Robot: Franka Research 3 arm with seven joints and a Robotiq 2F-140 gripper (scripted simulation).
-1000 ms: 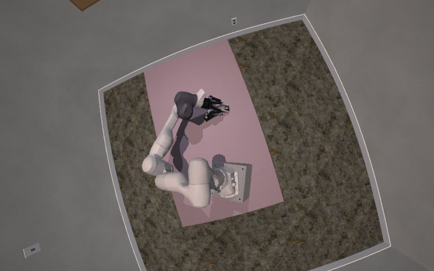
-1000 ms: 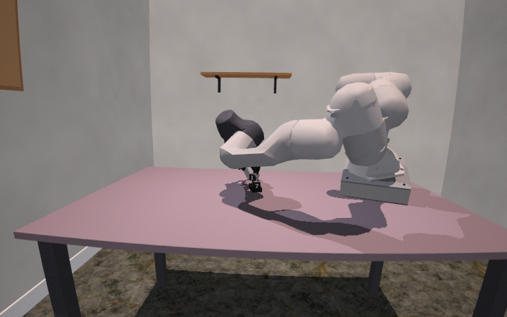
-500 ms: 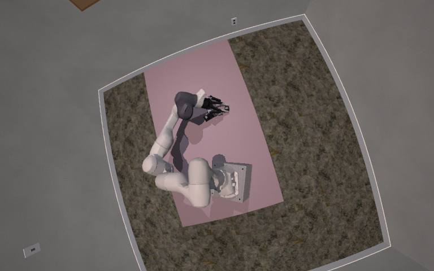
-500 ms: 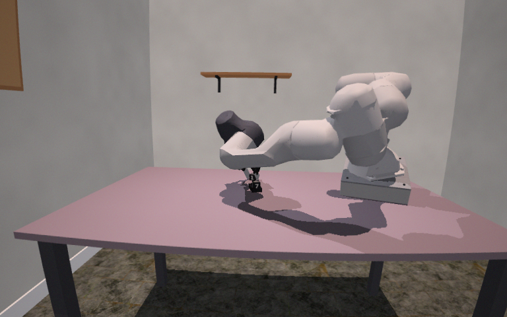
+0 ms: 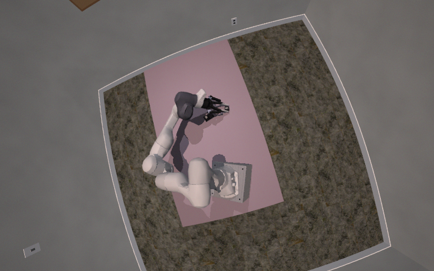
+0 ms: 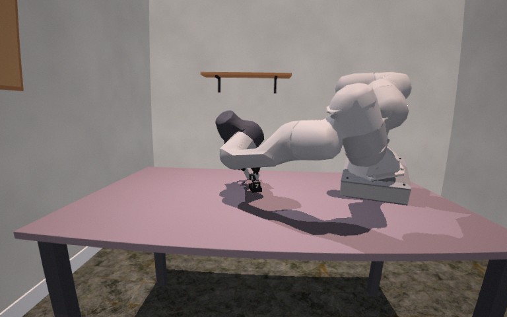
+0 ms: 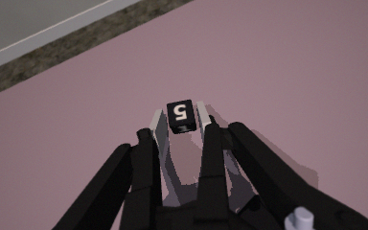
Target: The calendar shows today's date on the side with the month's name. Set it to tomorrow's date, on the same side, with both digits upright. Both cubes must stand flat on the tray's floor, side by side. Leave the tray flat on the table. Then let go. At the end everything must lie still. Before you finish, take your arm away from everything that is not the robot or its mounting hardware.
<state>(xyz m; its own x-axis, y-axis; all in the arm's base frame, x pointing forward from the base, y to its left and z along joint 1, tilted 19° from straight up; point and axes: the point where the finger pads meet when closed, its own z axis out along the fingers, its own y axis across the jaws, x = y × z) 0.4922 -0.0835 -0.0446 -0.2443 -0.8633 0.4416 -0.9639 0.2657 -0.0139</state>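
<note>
Now: hand 20 mm to the left of the black digit cube, 20 mm above it and 10 mm past it. From my hand the other things lie so: black calendar tray (130 mm to the left, 30 mm below, 30 mm behind).
</note>
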